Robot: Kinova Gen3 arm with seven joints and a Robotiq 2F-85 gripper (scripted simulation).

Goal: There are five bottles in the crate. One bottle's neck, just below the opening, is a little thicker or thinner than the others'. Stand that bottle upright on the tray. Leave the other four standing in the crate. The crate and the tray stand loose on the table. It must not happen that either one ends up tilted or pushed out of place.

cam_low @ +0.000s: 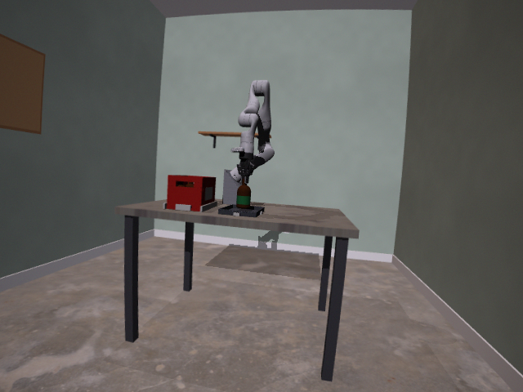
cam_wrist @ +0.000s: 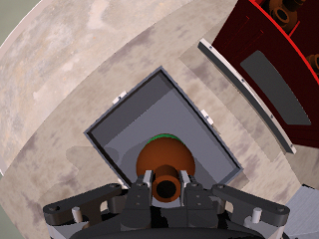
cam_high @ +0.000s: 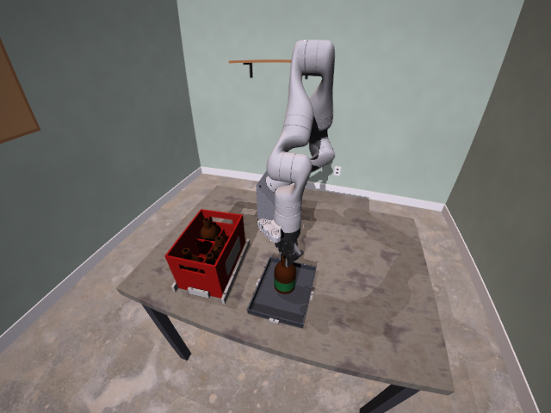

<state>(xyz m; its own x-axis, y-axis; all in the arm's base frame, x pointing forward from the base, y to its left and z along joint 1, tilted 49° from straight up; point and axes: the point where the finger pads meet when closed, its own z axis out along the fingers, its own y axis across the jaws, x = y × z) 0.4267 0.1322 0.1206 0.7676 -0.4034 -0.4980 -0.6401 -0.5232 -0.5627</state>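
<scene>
My hand is 16 cm above the dark tray. The rest, counted from my hand: crate (3 cm behind, 30 cm to the right, 9 cm below).
</scene>
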